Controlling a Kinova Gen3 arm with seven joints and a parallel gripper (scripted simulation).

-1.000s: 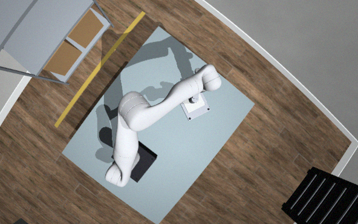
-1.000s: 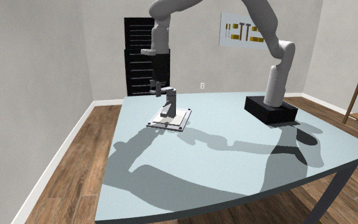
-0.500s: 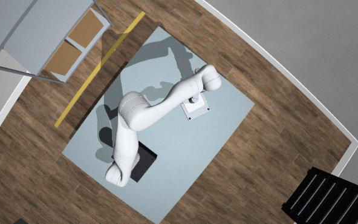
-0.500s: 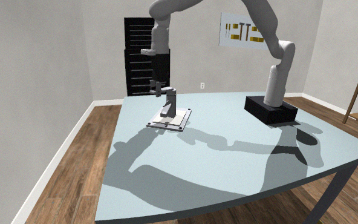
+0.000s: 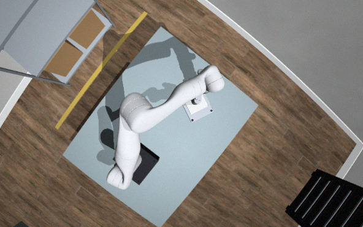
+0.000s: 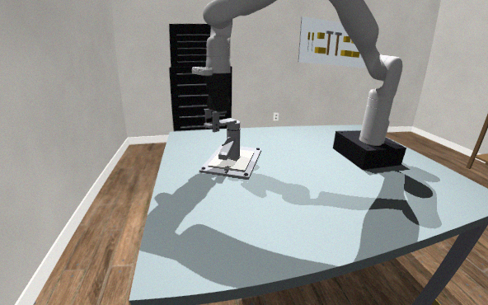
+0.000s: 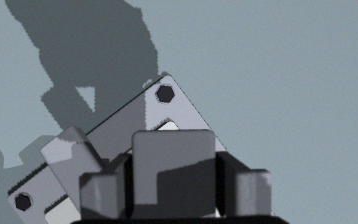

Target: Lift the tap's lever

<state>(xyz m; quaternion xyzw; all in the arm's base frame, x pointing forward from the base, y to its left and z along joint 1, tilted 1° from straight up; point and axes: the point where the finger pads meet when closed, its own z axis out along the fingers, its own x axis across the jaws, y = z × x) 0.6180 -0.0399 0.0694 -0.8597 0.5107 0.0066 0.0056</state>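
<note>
My gripper is now 3 cm past the lever and 2 cm to the left of it. Also, from my hand: base plate: 8 cm behind, 4 cm to the right, 14 cm below.
</note>
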